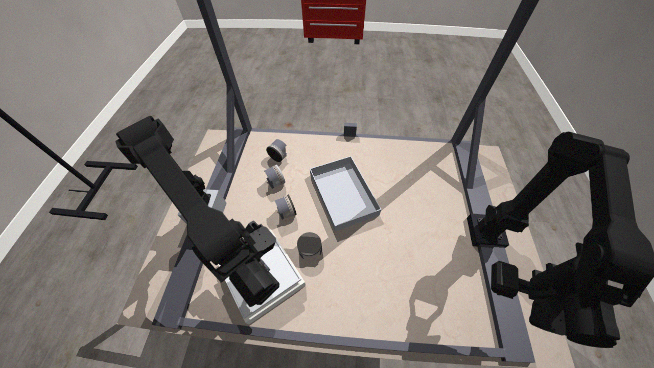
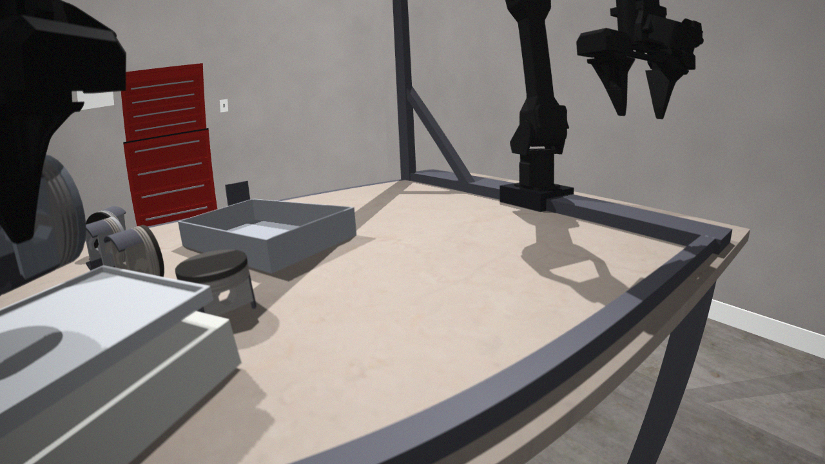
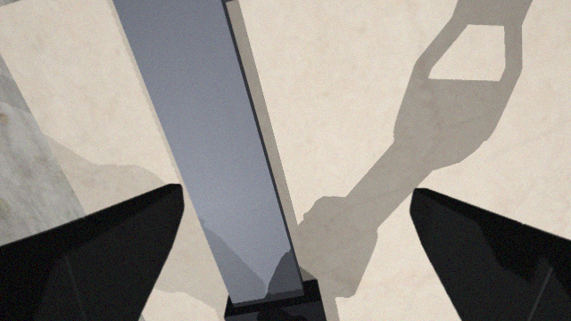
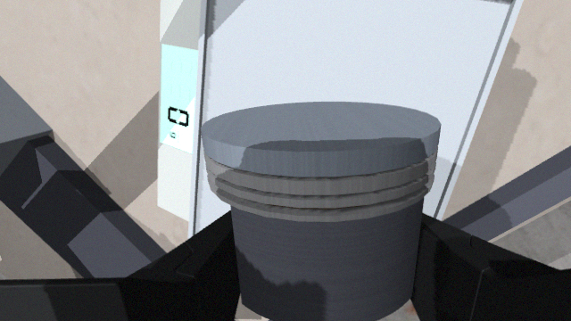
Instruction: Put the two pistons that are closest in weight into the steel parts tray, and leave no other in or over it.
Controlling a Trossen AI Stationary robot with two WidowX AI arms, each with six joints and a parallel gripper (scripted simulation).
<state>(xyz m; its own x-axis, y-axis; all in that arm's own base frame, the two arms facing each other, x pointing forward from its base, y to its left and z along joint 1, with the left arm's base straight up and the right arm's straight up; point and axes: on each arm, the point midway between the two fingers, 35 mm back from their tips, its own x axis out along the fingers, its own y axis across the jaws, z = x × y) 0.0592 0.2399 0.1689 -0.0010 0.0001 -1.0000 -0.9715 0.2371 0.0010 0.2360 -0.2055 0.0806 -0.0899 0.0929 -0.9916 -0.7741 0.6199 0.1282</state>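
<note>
The scale pan lies 10 mm behind my right hand, 10 mm to the left of it and 110 mm below it. Round my right hand: scale (20 mm behind, 120 mm below); steel parts tray (320 mm behind, 220 mm to the left, 150 mm below).
</note>
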